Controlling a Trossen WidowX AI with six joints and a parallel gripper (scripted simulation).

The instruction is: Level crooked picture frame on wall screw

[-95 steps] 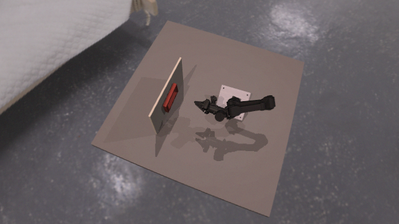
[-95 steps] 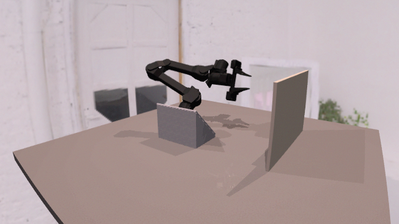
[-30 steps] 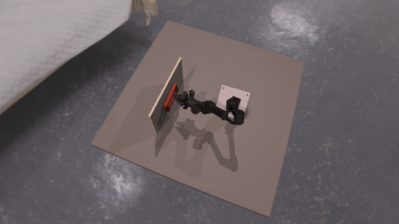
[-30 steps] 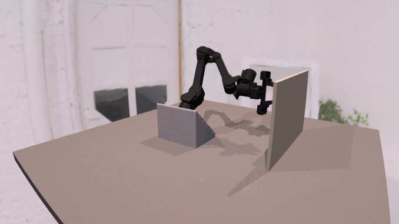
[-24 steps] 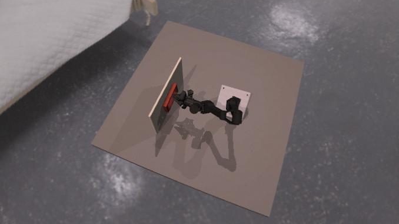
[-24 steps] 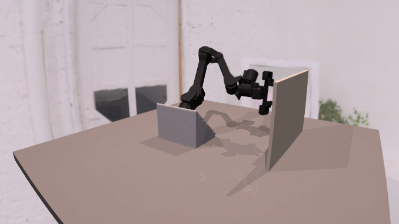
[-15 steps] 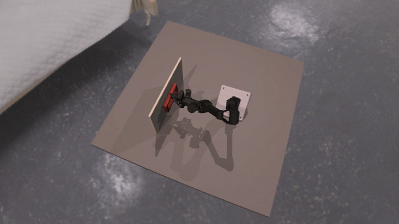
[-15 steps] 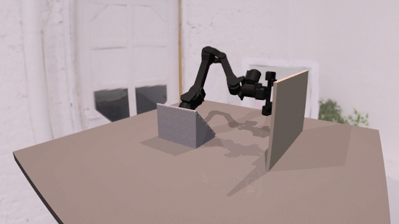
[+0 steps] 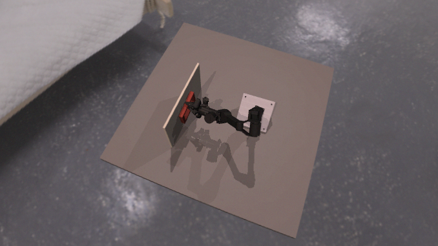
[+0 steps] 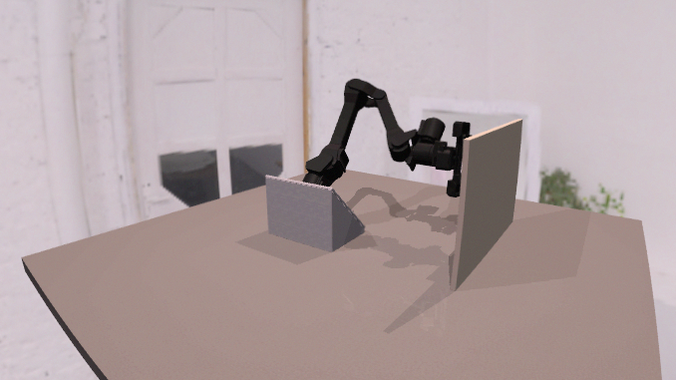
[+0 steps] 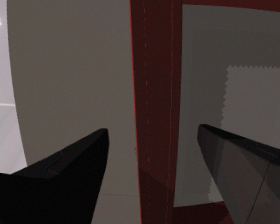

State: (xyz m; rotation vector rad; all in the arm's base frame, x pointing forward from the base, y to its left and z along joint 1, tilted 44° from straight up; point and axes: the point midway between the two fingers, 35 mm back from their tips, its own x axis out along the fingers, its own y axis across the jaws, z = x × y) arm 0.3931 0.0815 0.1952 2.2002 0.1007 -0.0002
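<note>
Right now my gripper tip is 10 mm to the left of the red picture frame and 50 mm above it. Also, from my gripper tip: wall panel (10 mm ahead, 10 mm to the right, 60 mm below).
</note>
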